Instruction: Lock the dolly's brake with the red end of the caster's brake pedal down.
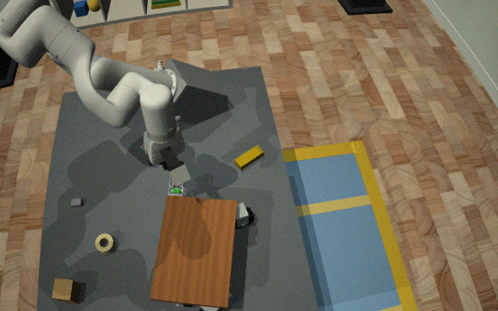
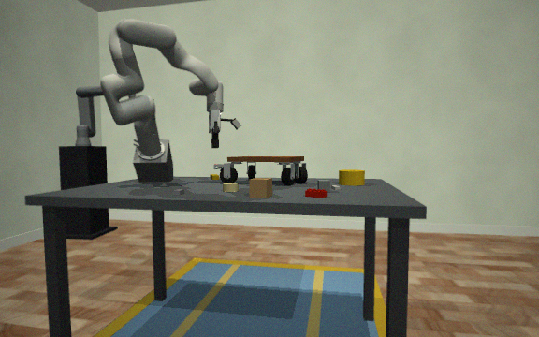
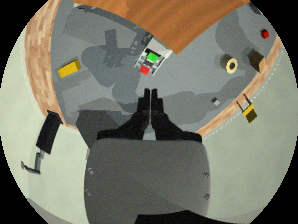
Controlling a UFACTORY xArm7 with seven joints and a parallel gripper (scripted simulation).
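My hand is 20 mm short of the brake pedal, 10 mm to the right of it and 100 mm above it. Also, from my hand: small grey block: 40 mm behind, 350 mm to the right, 180 mm below; cardboard cube: 270 mm ahead, 380 mm to the right, 160 mm below; yellow bar: 80 mm behind, 250 mm to the left, 180 mm below.
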